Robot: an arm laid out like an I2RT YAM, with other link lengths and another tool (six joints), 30 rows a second.
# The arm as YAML. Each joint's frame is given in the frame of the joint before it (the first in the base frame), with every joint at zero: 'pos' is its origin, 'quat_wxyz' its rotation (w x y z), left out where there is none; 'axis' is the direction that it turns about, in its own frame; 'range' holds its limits. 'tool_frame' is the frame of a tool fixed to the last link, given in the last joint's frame.
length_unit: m
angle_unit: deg
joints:
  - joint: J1
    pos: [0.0, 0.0, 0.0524]
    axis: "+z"
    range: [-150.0, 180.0]
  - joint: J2
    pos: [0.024, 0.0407, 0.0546]
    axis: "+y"
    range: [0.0, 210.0]
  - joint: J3
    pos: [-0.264, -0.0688, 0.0]
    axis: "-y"
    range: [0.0, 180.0]
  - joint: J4
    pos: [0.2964, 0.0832, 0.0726]
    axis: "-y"
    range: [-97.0, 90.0]
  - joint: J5
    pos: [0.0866, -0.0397, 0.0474]
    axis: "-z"
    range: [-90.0, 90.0]
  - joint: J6
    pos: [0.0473, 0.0, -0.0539]
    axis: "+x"
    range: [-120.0, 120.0]
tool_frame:
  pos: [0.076, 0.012, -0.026]
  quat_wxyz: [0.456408, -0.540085, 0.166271, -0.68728]
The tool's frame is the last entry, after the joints.
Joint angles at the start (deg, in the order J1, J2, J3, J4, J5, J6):
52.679, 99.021, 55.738, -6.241, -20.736, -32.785
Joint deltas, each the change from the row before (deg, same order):
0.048, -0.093, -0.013, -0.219, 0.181, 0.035
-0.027, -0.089, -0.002, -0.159, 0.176, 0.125
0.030, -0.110, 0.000, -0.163, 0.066, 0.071
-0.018, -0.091, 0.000, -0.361, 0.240, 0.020
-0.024, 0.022, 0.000, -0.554, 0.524, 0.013
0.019, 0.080, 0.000, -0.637, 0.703, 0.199
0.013, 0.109, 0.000, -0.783, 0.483, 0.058
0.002, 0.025, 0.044, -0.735, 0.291, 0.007
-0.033, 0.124, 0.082, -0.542, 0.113, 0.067
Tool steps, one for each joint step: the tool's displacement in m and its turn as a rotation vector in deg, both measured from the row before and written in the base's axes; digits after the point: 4 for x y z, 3 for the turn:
-0.0004, -0.0005, 0.0001, -0.191, -0.001, -0.094
0.0002, -0.0006, 0.0003, -0.127, 0.024, -0.230
-0.0003, -0.0002, 0.0005, -0.066, 0.041, -0.063
-0.0001, -0.0011, -0.0001, -0.324, 0.031, -0.187
0.0001, -0.0020, -0.0014, -0.701, 0.037, -0.368
-0.0002, -0.0022, -0.0020, -0.882, 0.134, -0.570
-0.0008, -0.0025, -0.0024, -0.934, 0.277, -0.329
-0.0008, -0.0020, -0.0013, -0.709, 0.254, -0.180
-0.0005, -0.0014, -0.0013, -0.513, 0.325, -0.152

